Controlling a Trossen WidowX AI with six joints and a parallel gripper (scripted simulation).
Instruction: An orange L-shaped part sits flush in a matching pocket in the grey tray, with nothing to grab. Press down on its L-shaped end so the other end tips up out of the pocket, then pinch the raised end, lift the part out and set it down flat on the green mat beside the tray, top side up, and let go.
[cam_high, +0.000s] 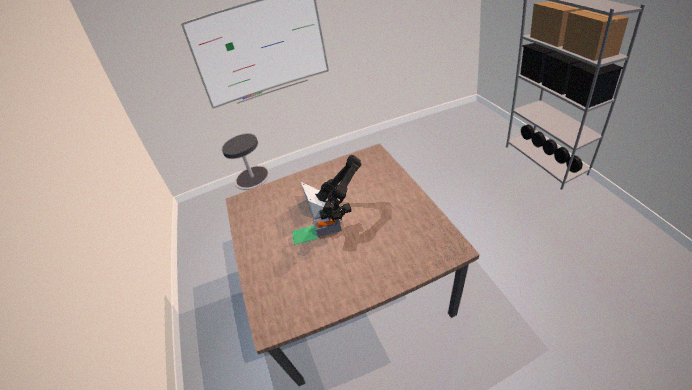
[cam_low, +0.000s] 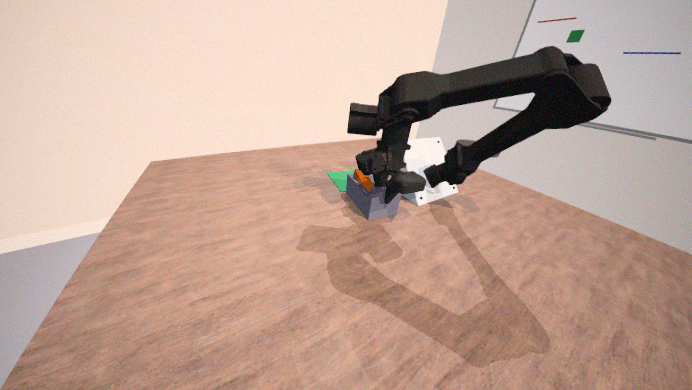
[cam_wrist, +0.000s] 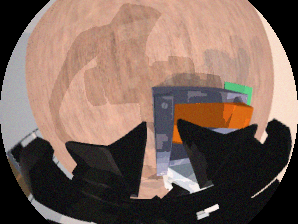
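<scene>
My gripper tip is 5 cm to the left of the orange L-shaped part and 2 cm past it. The rest, counted from my gripper tip: green mat: 21 cm to the right, 7 cm below, 7 cm behind.
</scene>
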